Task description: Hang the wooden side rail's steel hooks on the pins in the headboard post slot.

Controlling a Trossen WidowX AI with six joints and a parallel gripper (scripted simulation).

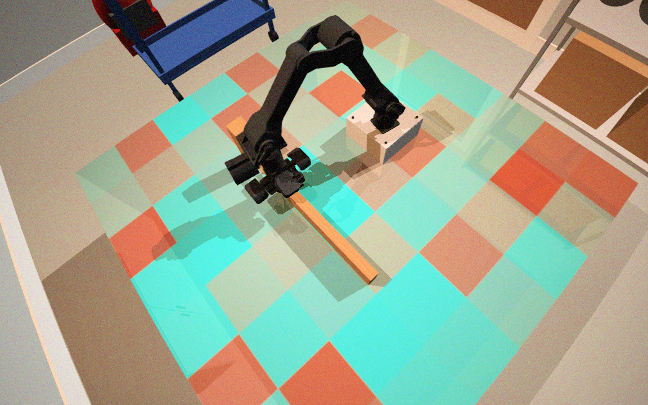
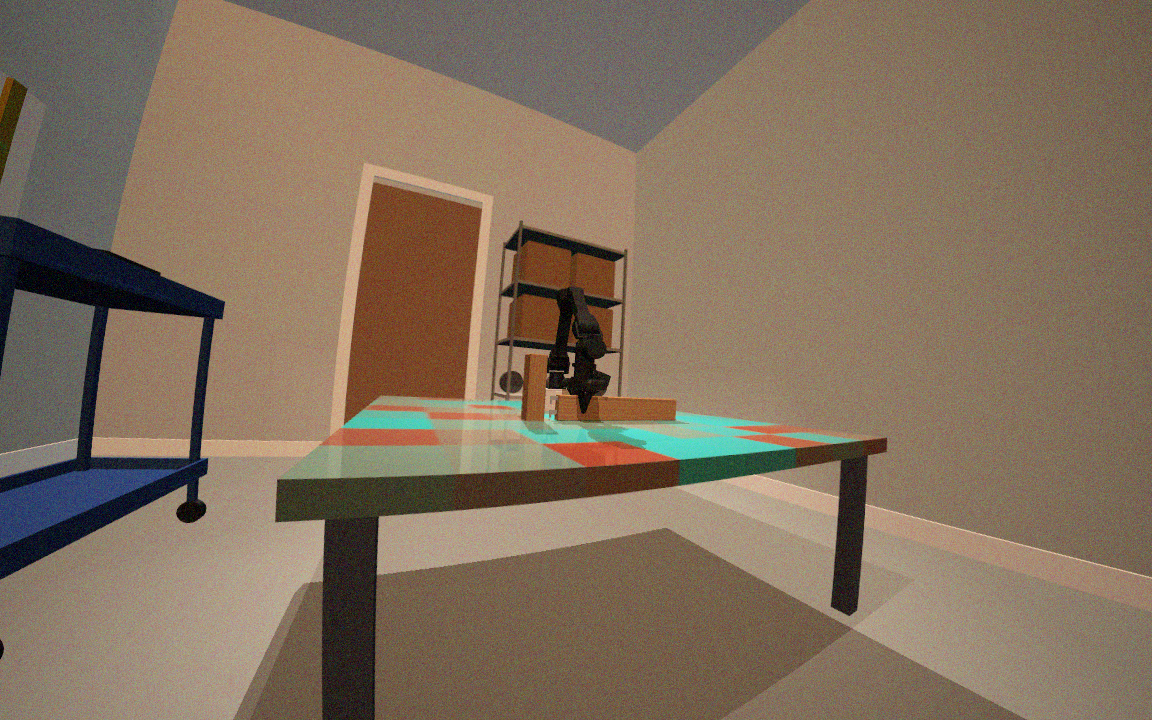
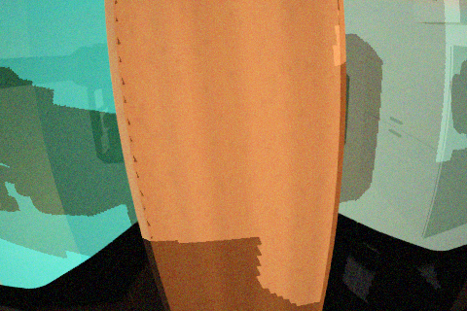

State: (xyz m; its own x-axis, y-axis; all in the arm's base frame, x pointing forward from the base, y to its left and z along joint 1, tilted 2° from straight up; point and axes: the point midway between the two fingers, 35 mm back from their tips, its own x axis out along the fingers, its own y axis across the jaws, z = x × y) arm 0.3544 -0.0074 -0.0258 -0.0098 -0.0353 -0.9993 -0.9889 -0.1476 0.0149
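Now: the headboard post 15 cm to the right of my gripper tip, 6 cm above it and 3 cm ahead of it.
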